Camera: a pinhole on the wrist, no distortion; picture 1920 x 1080 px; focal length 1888.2 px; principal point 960.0 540.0 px. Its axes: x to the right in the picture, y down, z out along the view. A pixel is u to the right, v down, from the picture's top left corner.
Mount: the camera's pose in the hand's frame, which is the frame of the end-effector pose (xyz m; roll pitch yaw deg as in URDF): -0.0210 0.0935 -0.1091 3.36 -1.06 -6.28
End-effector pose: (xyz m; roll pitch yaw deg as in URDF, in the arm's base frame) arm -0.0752 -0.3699 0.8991 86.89 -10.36 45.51
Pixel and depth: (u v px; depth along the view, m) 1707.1 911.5 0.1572
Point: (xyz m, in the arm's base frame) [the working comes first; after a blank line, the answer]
In the camera's frame: 0.0622 0.0309 0.1572

-0.0295 -0.3873 1.0157
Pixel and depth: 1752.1 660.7 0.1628
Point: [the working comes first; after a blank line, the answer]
In the camera's frame: 0.0683 0.0104 0.1628

-0.0203 -0.3860 0.9956
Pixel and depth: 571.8 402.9 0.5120
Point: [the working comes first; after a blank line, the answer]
In the camera's frame: -0.1053 -0.0372 0.5120

0.1009 -0.7544 0.9334
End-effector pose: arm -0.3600 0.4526 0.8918 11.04 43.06 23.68
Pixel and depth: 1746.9 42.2 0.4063
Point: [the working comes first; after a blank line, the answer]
In the camera's frame: 0.1693 -0.1071 0.4063

-0.0585 0.4654 1.0088
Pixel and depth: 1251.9 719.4 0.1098
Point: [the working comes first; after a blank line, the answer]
In the camera's frame: 0.0170 0.0104 0.1098

-0.3891 0.5422 0.9101
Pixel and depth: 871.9 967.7 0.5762
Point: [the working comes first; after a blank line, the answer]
In the camera's frame: -0.0269 0.1305 0.5762

-0.1184 0.6671 1.2909
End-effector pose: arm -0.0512 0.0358 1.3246 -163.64 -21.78 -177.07
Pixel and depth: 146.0 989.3 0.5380
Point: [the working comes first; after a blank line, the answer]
In the camera's frame: -0.2319 0.1280 0.5380

0.0014 0.1241 0.7910
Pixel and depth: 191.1 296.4 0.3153
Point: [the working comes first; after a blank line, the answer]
In the camera's frame: -0.1284 -0.0407 0.3153

0.0218 0.0304 1.0730
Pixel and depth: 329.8 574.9 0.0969
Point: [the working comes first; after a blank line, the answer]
In the camera's frame: -0.0323 0.0018 0.0969

-0.0098 0.1313 1.2911
